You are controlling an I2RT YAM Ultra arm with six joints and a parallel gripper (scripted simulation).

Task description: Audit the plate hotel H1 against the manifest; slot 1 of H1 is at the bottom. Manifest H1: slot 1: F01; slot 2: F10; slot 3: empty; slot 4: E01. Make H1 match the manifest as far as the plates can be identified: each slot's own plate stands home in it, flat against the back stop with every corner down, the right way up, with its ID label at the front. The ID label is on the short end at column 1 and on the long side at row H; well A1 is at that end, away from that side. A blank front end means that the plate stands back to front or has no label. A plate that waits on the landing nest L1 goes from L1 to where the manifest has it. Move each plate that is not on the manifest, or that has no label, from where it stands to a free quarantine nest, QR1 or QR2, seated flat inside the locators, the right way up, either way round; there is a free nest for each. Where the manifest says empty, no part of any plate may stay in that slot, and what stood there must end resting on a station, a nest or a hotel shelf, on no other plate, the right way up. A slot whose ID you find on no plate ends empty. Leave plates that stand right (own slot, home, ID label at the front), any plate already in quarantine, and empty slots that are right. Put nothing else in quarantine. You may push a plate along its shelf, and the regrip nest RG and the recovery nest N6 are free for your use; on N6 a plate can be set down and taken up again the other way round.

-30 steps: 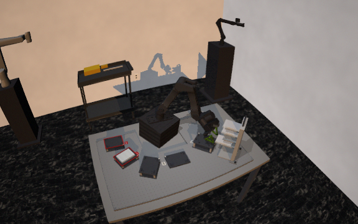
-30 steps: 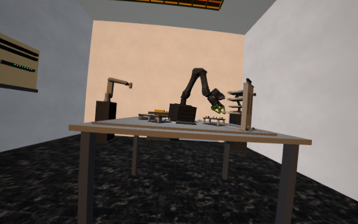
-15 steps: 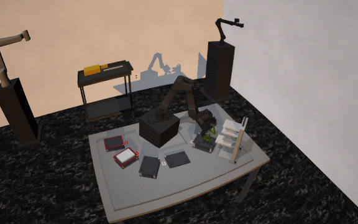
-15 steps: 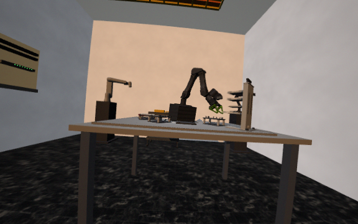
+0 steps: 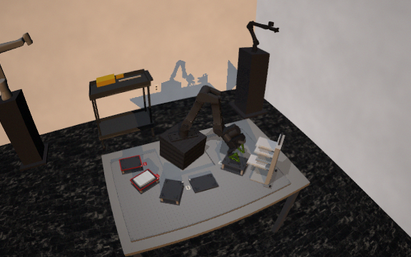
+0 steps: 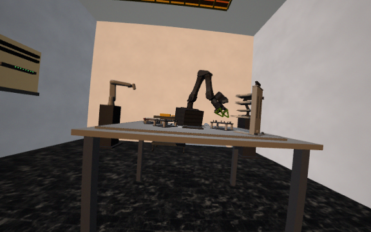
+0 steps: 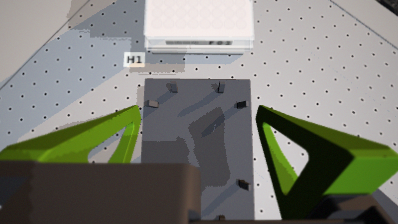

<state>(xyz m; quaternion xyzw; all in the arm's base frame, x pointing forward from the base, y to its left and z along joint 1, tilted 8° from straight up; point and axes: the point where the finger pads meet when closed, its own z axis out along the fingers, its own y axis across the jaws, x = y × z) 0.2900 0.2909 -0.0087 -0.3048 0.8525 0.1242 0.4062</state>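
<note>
The dark regrip nest is 6 cm below my hand, 2 cm to the right of it and 2 cm behind it. The rest, counted from my hand: white plate 9 cm ahead, 7 cm to the left; A1 mark 12 cm behind, 6 cm below, 2 cm to the right; RG tag 12 cm below, 11 cm behind, 8 cm to the right.
</note>
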